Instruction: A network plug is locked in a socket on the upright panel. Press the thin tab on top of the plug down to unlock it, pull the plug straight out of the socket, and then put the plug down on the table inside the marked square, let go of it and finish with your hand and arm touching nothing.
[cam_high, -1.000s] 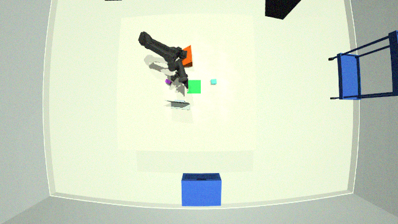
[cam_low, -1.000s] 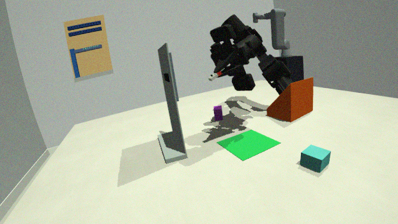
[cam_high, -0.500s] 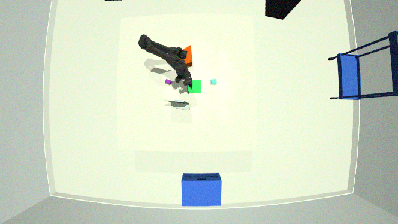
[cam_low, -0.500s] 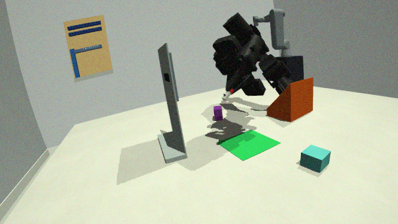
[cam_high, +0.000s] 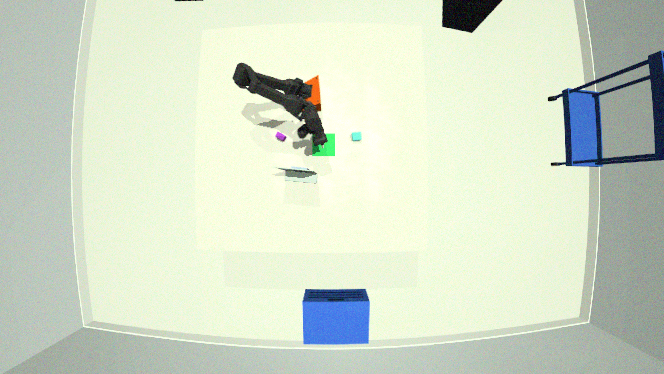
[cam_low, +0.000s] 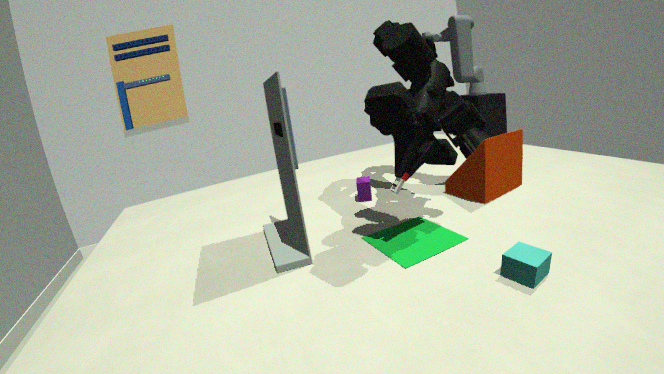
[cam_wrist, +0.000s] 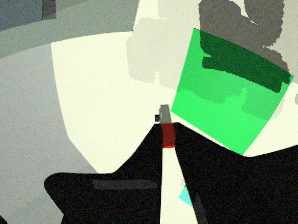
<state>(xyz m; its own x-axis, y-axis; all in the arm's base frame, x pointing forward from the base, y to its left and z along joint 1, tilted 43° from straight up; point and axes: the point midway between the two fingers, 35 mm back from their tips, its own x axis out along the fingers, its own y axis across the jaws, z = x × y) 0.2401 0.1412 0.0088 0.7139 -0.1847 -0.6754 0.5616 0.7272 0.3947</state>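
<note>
My gripper tip is now 20 mm past the green marked square and 100 mm above it. The rest, counted from my gripper tip: network plug 10 mm ahead; grey upright panel 150 mm ahead, 90 mm to the right, 20 mm above.
</note>
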